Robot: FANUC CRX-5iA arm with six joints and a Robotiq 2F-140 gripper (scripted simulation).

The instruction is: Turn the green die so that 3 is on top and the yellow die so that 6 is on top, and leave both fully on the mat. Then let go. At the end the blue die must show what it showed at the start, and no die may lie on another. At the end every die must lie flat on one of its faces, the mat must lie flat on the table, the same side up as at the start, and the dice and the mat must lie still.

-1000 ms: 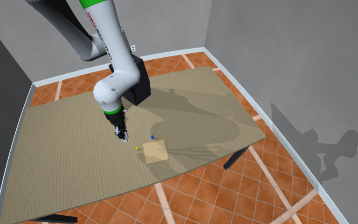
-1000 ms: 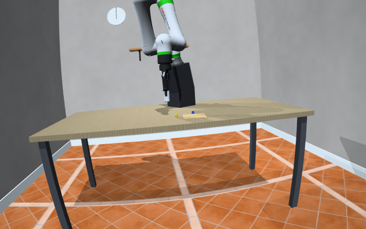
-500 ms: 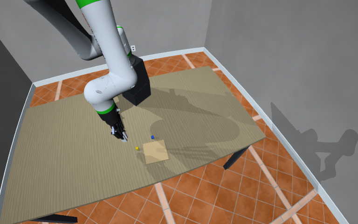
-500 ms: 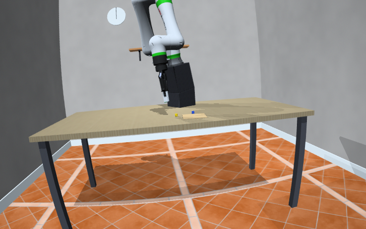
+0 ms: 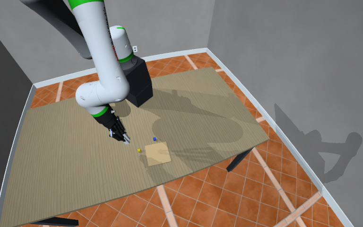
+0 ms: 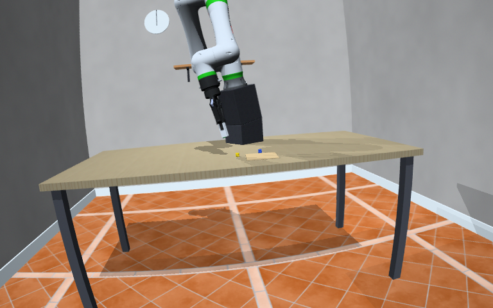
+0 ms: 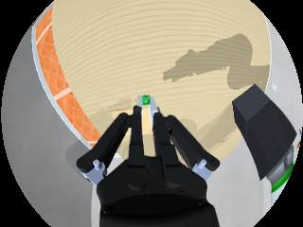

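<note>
Right now the green die is 30 mm below my hand. Also, from my hand: tan mat: 160 mm to the left, 120 mm below, 80 mm ahead; blue die: 170 mm to the left, 120 mm below, 20 mm behind; yellow die: 120 mm below, 60 mm to the left, 30 mm ahead.
</note>
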